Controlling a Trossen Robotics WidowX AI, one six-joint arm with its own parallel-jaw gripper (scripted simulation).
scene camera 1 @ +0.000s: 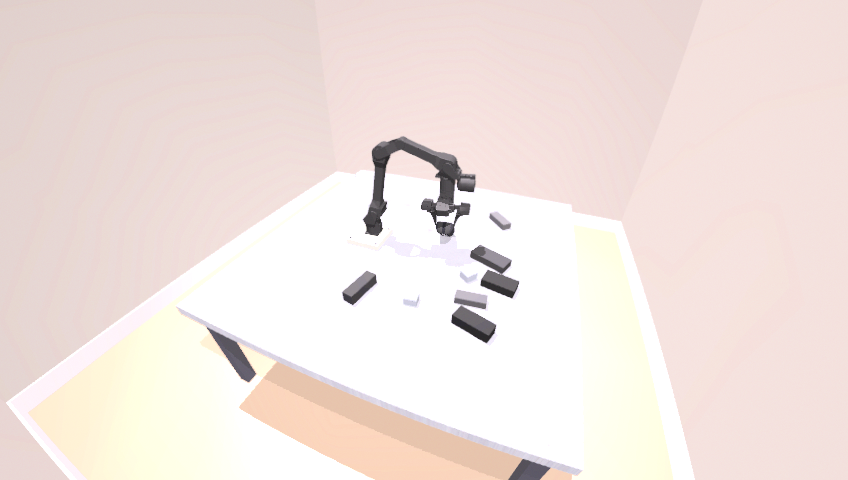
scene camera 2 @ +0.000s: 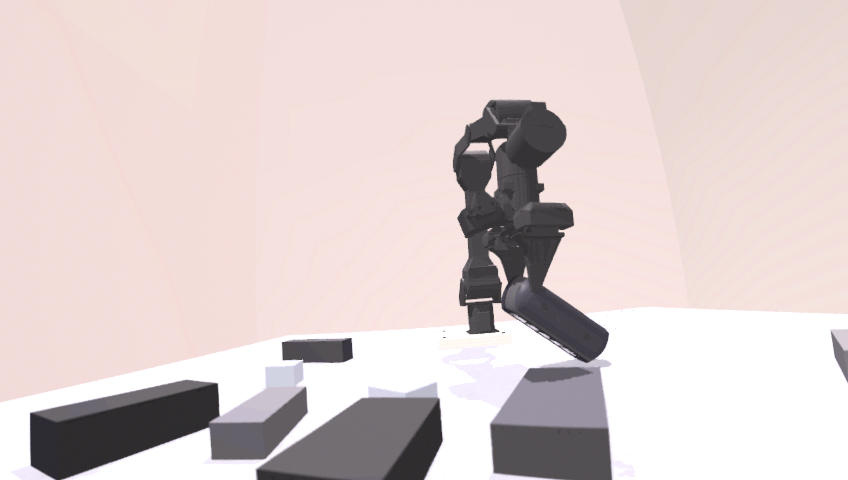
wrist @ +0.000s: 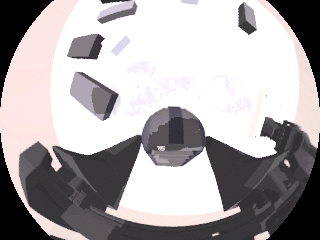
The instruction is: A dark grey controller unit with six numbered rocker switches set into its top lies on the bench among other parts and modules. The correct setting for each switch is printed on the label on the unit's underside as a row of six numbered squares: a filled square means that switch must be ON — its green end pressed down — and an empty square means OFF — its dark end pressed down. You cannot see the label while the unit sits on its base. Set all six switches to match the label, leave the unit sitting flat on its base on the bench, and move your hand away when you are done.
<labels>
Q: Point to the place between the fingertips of my gripper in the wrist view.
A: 173,139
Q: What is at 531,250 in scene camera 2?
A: My gripper.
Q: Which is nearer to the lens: the dark block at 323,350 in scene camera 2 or the cube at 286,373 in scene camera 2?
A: The cube.
</labels>
